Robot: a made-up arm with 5 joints.
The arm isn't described. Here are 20 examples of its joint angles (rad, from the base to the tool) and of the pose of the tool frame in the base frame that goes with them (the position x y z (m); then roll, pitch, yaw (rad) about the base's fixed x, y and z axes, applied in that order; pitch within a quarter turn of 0, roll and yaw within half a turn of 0).
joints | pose
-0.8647 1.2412 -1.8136 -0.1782 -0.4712 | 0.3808 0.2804 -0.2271 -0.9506 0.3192 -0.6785
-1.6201 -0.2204 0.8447 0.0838 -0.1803 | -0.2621 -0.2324 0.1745 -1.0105 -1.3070 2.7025
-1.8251 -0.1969 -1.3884 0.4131 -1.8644 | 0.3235 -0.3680 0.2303 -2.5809 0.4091 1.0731
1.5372 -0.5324 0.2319 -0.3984 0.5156 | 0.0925 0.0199 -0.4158 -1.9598 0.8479 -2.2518
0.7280 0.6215 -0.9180 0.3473 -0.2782 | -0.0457 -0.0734 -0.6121 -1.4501 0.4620 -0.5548
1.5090 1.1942 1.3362 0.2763 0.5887 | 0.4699 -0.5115 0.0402 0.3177 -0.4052 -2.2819
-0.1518 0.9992 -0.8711 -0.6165 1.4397 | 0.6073 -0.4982 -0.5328 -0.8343 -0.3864 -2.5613
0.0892 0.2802 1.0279 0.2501 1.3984 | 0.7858 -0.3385 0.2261 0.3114 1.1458 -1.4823
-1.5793 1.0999 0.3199 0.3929 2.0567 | 0.4281 -0.4622 0.5686 2.9505 1.0851 0.8020
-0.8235 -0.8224 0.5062 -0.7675 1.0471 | 0.0099 0.3831 0.1360 -0.2650 0.3868 0.3279
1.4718 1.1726 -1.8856 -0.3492 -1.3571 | -0.1055 -0.0316 -0.3109 -2.6645 0.0750 -2.8664
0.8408 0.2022 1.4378 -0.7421 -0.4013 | 0.2710 -0.3305 0.2671 1.4335 0.4042 0.0644
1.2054 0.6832 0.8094 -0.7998 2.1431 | -0.0272 -0.6332 -0.7272 -1.1587 -0.4982 2.8160
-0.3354 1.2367 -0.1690 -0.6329 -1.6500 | 0.0816 0.1103 0.0286 0.3909 -0.4725 0.3637
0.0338 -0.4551 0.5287 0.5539 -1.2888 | -0.0256 -0.2487 -0.2577 -0.6140 -0.8658 1.7839
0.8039 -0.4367 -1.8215 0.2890 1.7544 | 0.3798 -0.3596 -0.7413 -1.7041 -0.9643 0.1979
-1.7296 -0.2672 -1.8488 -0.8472 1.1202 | 0.6897 0.0127 0.7853 0.7830 -0.2478 -2.0238
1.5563 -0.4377 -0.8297 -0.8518 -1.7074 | -0.0087 -0.3750 0.1716 2.0930 0.5282 1.9882
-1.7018 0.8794 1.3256 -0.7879 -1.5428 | 0.0545 0.0249 -0.0021 -1.9200 -0.2115 -2.1170
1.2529 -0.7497 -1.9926 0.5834 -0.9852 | -0.2081 -0.7946 0.0288 0.5535 0.8083 3.0769
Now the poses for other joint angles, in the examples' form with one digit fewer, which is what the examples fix.
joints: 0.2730 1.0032 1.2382 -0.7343 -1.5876
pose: -0.016 -0.019 -0.135 1.061 -1.222 -0.190
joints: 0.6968 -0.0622 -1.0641 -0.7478 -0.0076
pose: -0.047 -0.117 -0.627 -1.808 0.558 -1.216
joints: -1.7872 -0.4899 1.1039 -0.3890 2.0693
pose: -0.190 0.297 0.648 0.281 0.259 0.259
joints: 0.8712 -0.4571 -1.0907 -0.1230 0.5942
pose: -0.107 -0.194 -0.723 -1.496 0.272 -0.441
